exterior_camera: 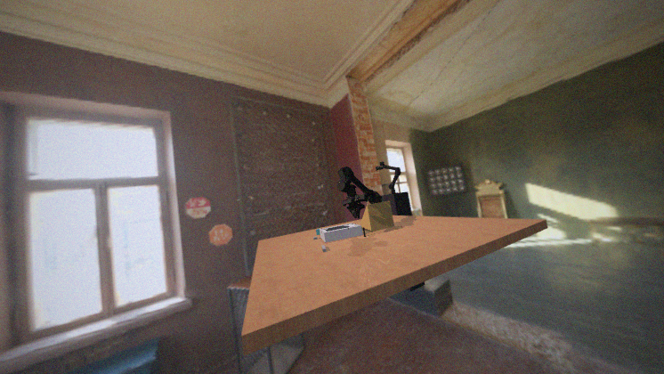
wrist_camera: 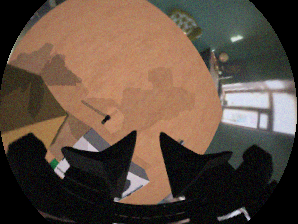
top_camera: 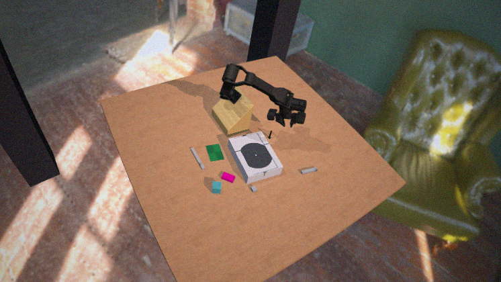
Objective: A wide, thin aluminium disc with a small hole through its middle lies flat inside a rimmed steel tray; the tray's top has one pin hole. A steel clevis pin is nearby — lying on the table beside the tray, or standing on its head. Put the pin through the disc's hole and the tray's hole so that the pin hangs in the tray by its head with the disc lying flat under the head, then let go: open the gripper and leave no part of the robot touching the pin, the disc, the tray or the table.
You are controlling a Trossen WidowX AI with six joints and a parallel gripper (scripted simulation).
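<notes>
Right now the dark clevis pin is 6 cm behind my gripper tip, 4 cm to the right of it and 9 cm below it. Also, from my gripper tip: dark grey disc (3 cm ahead, 22 cm to the right, 7 cm below); rimmed tray (1 cm ahead, 21 cm to the right, 8 cm below); small grey cube (16 cm ahead, 32 cm to the right, 11 cm below).
</notes>
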